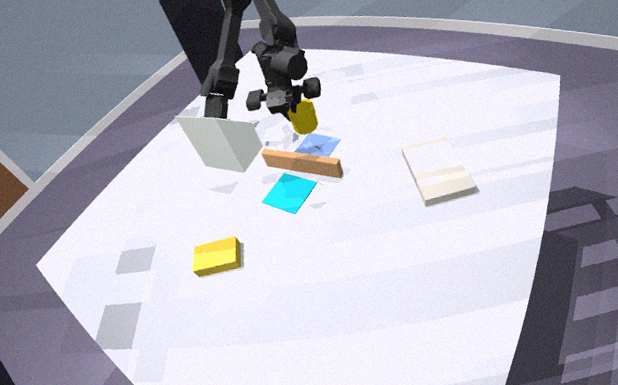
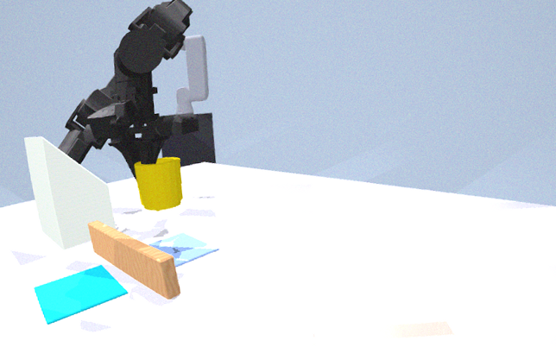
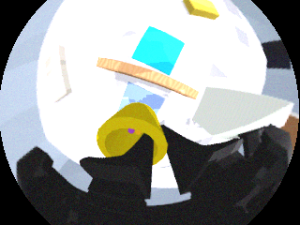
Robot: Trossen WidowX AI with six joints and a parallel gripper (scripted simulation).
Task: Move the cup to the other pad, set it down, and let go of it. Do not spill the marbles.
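The bright cyan pad lies 15 cm to the right of my gripper tip, 12 cm below it and 4 cm ahead of it. Round my gripper tip: wooden bar (10 cm below, 7 cm to the right, 3 cm ahead); purple marble (3 cm to the left, 3 cm ahead, 2 cm below); yellow cup (2 cm ahead, 1 cm to the left).
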